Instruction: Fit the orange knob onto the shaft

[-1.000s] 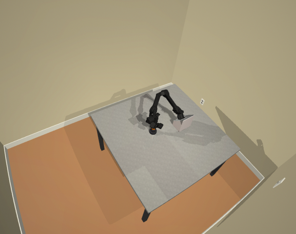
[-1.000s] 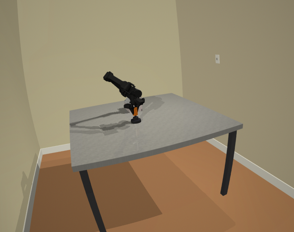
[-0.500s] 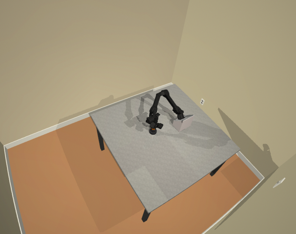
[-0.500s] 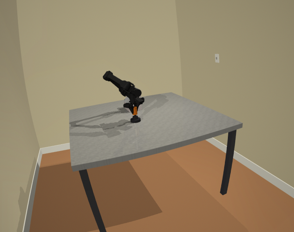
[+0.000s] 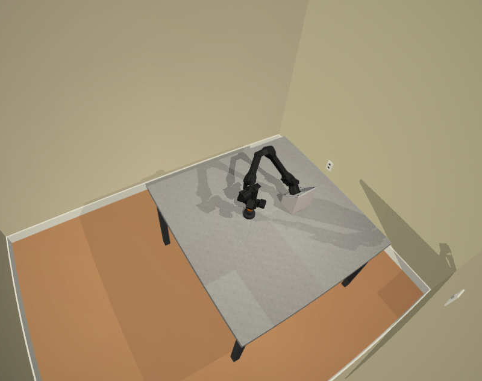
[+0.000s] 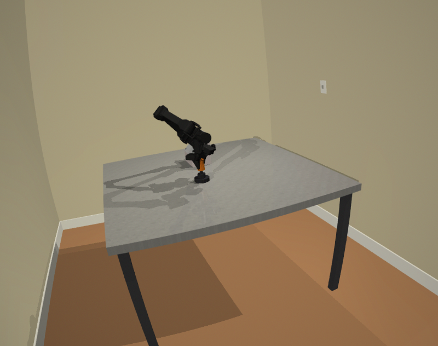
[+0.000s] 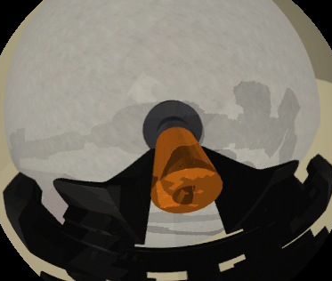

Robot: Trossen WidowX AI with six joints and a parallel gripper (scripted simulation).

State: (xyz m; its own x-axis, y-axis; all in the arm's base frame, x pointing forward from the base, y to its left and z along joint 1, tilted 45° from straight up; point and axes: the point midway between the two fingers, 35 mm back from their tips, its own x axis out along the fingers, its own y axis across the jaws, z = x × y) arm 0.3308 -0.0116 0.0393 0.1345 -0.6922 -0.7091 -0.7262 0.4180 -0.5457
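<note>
Right now my gripper tip is 2 cm below the orange knob. Also, from my gripper tip: dark round pedestal: 4 cm below.
</note>
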